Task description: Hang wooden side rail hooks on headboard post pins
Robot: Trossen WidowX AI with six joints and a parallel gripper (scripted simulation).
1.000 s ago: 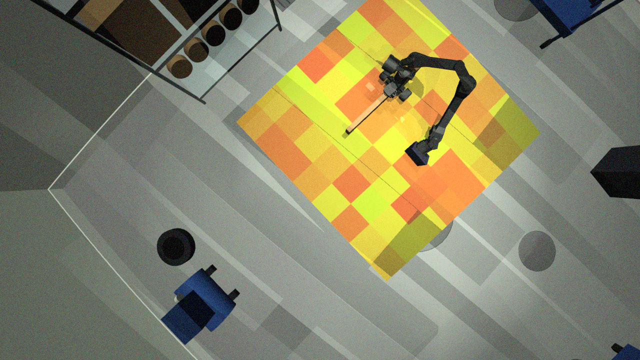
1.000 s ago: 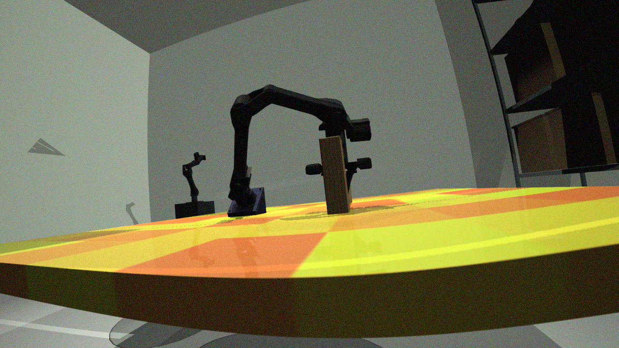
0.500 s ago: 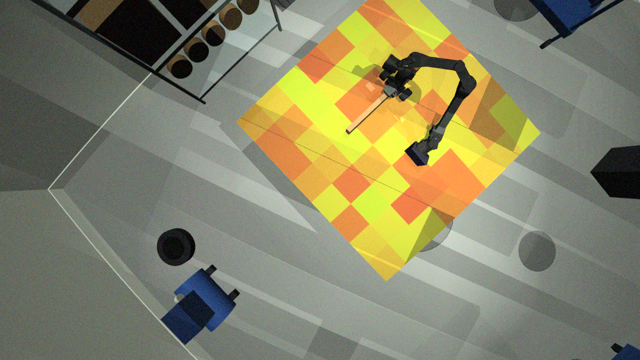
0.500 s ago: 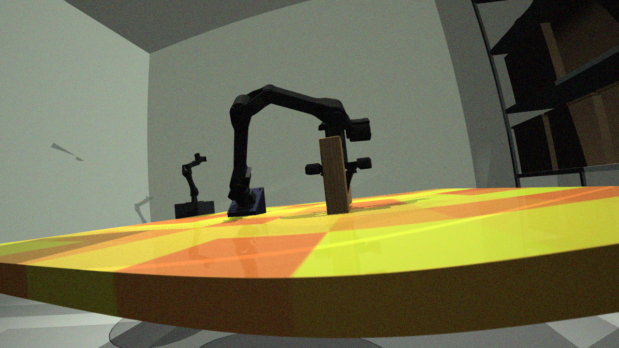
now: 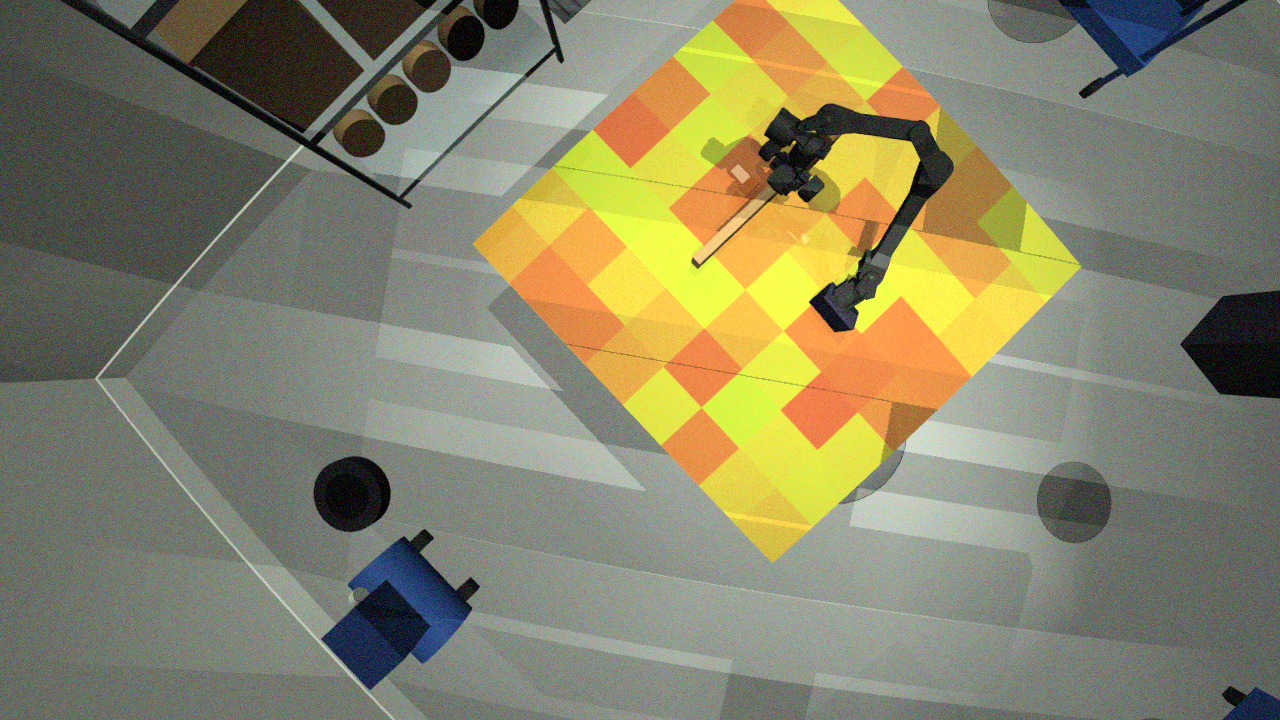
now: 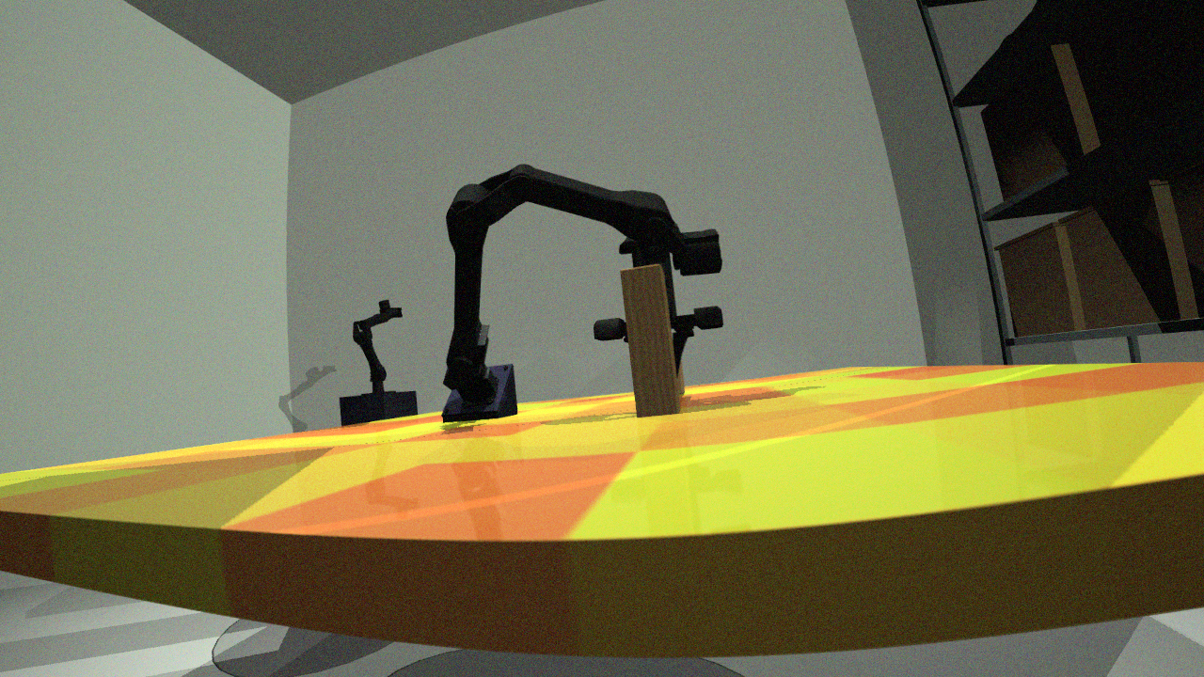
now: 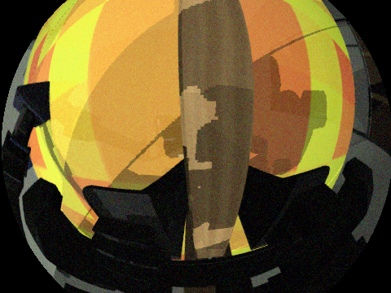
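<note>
Now: gripper tip 11 cm to the left of the headboard post and 4 cm below it.
</note>
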